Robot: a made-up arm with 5 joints.
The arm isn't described. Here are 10 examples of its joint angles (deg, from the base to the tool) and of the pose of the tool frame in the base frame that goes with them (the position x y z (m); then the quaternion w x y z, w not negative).
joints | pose
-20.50 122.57 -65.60 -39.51 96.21 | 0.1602 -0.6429 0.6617 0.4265 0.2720 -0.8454 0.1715
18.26 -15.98 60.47 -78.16 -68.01 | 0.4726 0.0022 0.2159 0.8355 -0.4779 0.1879 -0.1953
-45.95 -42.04 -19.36 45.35 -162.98 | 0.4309 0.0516 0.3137 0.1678 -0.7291 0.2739 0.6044
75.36 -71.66 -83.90 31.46 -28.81 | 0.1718 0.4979 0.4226 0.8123 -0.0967 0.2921 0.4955
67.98 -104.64 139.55 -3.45 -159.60 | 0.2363 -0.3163 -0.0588 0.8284 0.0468 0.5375 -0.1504
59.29 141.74 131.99 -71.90 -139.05 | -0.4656 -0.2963 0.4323 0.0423 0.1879 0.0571 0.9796
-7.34 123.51 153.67 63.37 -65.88 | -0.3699 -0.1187 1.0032 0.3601 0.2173 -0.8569 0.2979
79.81 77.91 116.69 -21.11 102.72 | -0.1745 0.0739 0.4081 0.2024 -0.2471 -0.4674 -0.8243
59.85 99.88 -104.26 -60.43 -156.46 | -0.1251 -0.8174 0.5352 0.0798 0.3645 -0.8079 -0.4562
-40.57 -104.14 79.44 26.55 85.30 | -0.1029 -0.3894 0.4640 0.1896 0.2218 0.8858 -0.3610
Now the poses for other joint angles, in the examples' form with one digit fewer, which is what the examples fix.
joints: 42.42 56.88 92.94 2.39 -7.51
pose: 0.164 0.287 0.626 0.623 -0.562 -0.528 -0.131
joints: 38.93 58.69 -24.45 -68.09 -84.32
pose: 0.286 -0.310 1.141 0.757 0.323 -0.478 -0.307
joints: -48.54 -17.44 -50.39 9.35 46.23
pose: 0.393 0.231 0.786 0.236 0.454 0.512 0.690
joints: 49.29 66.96 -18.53 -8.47 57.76
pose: 0.020 -0.278 0.938 0.101 -0.068 0.272 -0.955
